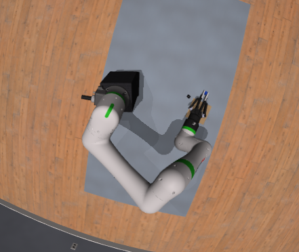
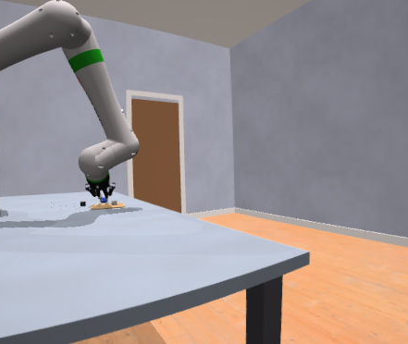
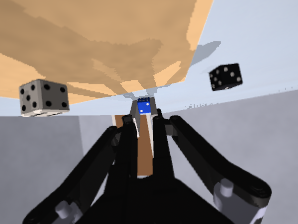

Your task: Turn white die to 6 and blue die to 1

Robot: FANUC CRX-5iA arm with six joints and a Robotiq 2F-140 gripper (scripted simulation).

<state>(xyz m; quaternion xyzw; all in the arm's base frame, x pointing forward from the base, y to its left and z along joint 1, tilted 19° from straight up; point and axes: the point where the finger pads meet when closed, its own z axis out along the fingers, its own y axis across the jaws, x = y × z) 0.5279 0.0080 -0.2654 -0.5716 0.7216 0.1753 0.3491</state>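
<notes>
Now: the blue die 1 cm ahead of my hand, 2 cm to the left of it and 2 cm below it. From my hand the other things lie so: black die 10 cm behind, 3 cm to the right, 2 cm below; tan mat 1 cm behind, 11 cm to the right, 3 cm below; white die 2 cm ahead, 12 cm to the right, 2 cm below.
</notes>
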